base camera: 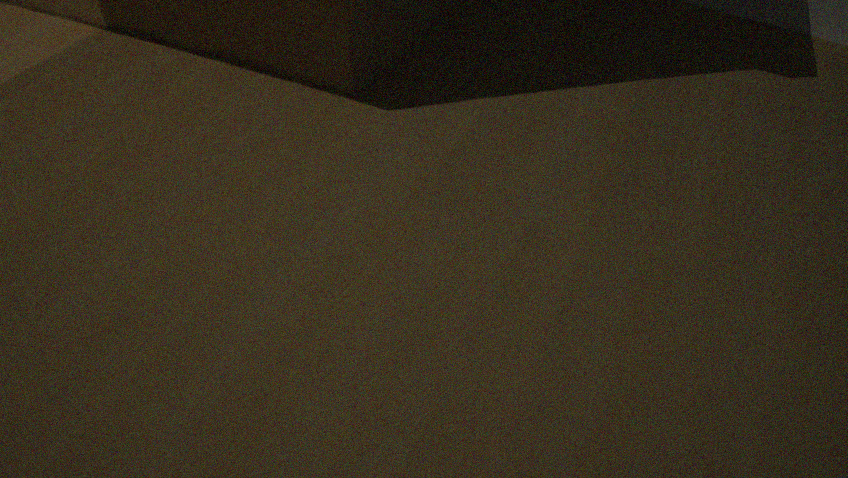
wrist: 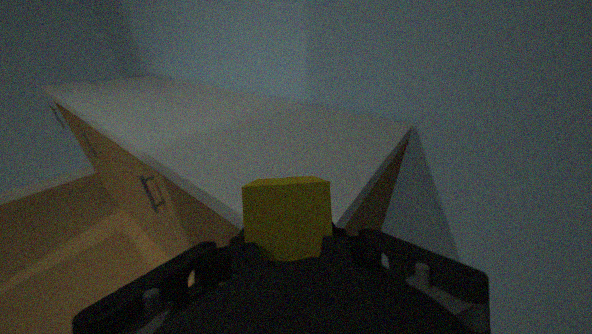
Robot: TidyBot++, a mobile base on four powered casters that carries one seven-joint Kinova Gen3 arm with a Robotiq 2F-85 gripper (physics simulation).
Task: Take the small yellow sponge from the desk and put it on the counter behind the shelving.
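Places are measured from the arm's base along level axes (x down, y left, z ahead), in metres.
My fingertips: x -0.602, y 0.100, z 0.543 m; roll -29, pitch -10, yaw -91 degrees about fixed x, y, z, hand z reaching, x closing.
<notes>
Behind a point stands the place of what it marks.
My gripper (wrist: 287, 229) @(z 0.543, x -0.602, y 0.100 m) is shut on the small yellow sponge (wrist: 287, 215) @(z 0.504, x -0.655, y 0.094 m), which stands up from between the fingertips in the wrist view. Beyond and below the sponge, the pale top of the counter (wrist: 225, 135) @(z 0.938, x -0.514, y 0.322 m) stretches from the left to a corner at the right. The sponge appears held above the counter; the exact gap cannot be told. The desk and the shelving cannot be made out in the wrist view. The gripper and the sponge do not show in the base camera view.
The counter's wooden front (wrist: 165, 210) @(z 0.900, x -0.253, y 0.558 m) carries dark handles. A blue-grey wall (wrist: 450, 75) @(z 1.078, x -0.656, y -0.283 m) rises behind the counter and on its right. Wooden floor (wrist: 60, 280) @(z 0.975, x 0.397, y 1.422 m) shows at the lower left. In the base camera view a dark cabinet-like block (base camera: 415, 53) stands on the brown floor (base camera: 415, 267) @(z 0.380, x 0.396, y -0.018 m).
</notes>
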